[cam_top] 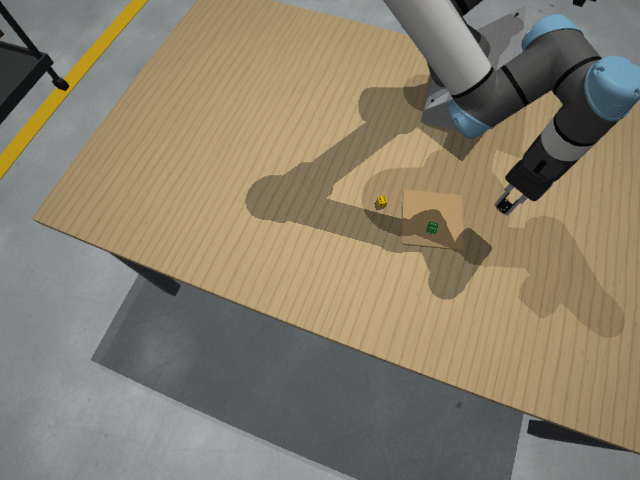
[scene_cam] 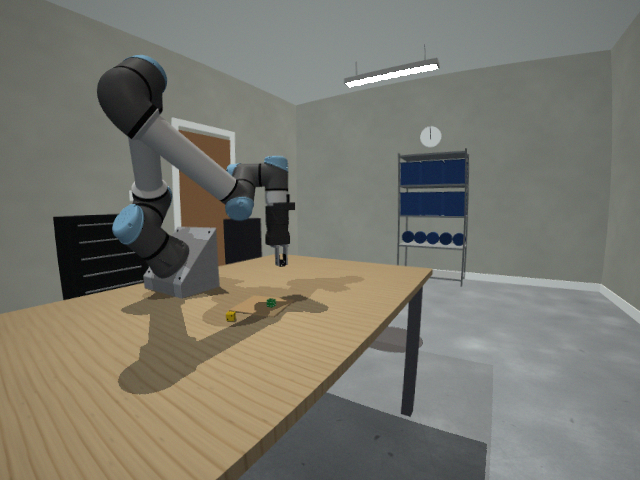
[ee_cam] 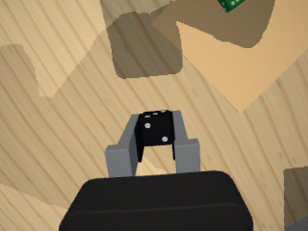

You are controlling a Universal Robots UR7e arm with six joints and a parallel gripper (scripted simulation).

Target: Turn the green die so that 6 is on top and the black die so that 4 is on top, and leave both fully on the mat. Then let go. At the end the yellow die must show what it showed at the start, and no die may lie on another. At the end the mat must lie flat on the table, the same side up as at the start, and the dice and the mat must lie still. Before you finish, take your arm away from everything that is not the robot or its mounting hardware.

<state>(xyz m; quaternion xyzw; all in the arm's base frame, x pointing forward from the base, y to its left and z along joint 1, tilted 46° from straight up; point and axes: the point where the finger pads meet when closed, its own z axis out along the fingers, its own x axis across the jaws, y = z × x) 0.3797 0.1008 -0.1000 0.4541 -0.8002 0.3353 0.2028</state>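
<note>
Right now my hand is 120 mm to the left of the green die, 100 mm above it and 50 mm short of it. Also, from my hand: yellow die: 250 mm to the right, 110 mm below, 10 mm ahead; black die: 10 mm below; tan mat: 120 mm to the right, 110 mm below, 20 mm ahead.
</note>
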